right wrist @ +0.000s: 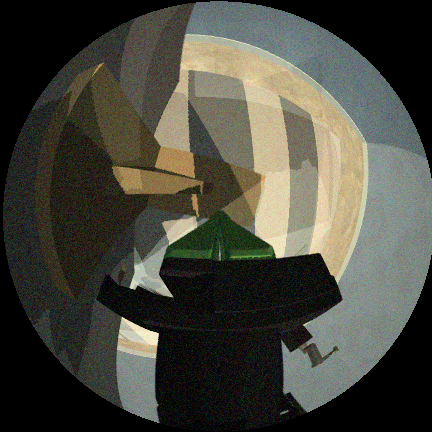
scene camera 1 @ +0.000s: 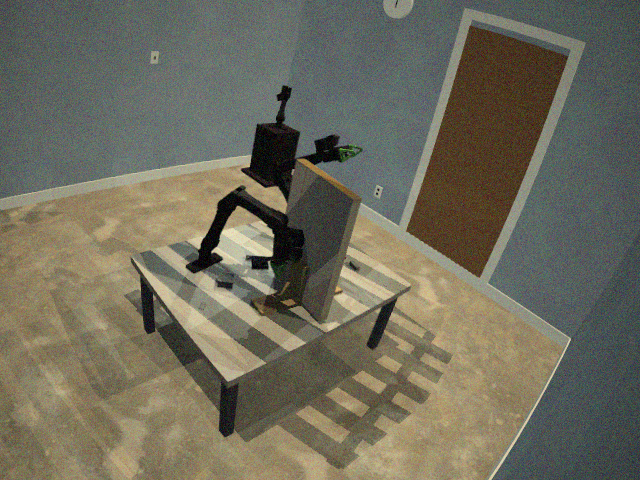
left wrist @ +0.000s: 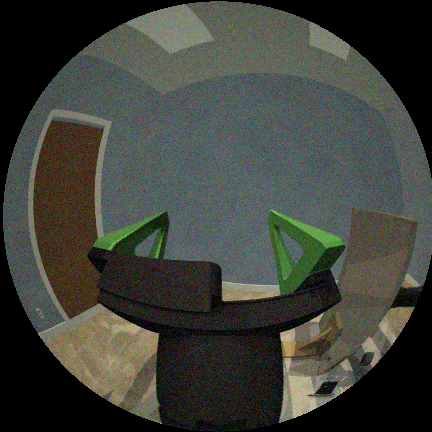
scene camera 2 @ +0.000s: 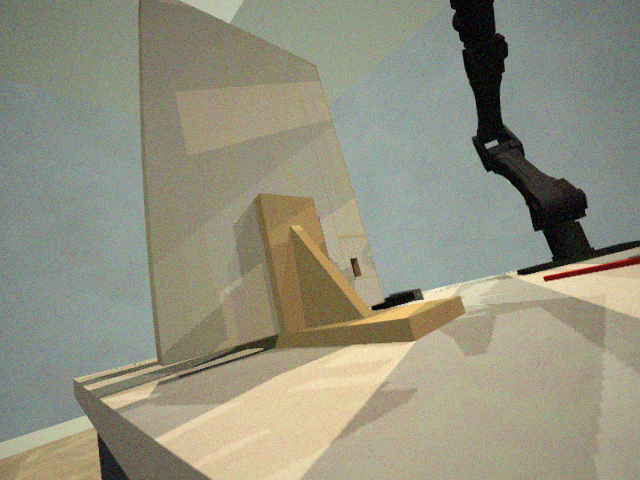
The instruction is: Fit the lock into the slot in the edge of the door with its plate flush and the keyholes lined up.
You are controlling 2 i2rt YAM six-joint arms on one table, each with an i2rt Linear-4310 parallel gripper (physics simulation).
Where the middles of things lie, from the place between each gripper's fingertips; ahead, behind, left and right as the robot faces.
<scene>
I see my right gripper 30 mm short of the tan wooden bracket [scene camera 2: 315, 305], 120 mm to the right of it and 30 mm above it. Also, from my right hand: grey door panel [left wrist: 380, 245] 30 mm ahead, 120 mm to the left, 190 mm above.
Right now my left hand is 200 mm short of the grey door panel, 420 mm to the left of it and 300 mm above it. Round my left hand: tan wooden bracket 200 mm ahead, 420 mm to the right, 520 mm below.
</scene>
